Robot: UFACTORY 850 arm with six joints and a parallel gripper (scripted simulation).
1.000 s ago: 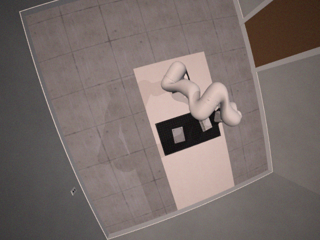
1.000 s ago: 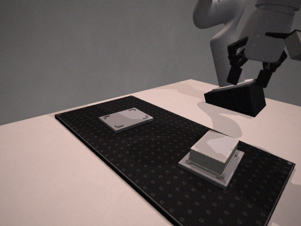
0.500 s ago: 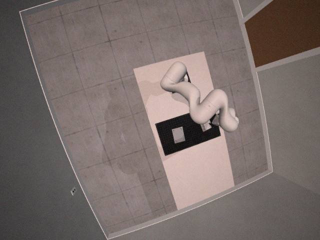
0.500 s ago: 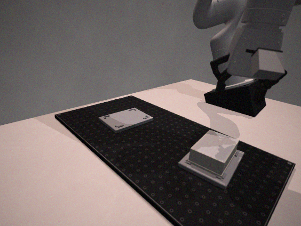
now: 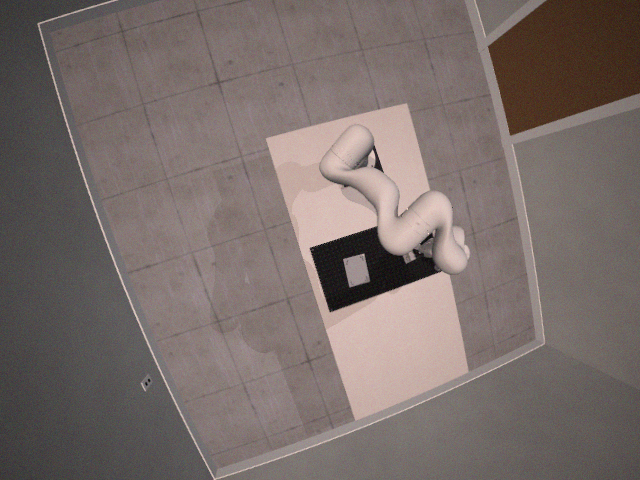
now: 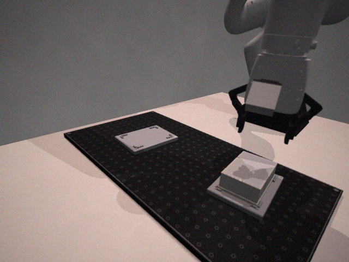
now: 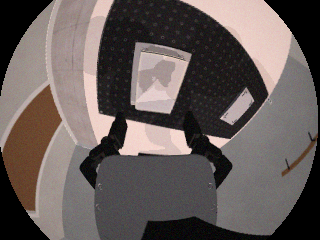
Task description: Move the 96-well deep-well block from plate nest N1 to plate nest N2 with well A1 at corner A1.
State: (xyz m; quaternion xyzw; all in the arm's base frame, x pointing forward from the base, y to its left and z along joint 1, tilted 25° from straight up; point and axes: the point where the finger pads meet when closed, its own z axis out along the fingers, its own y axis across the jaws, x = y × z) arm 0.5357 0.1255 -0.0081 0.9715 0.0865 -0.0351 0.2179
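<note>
My gripper is now 10 mm short of the deep-well block, 10 mm to the left of it and 100 mm above it. Also, from my hand: nest N2: 340 mm to the right, 130 mm below; nest N1: 10 mm ahead, 10 mm to the right, 130 mm below.
</note>
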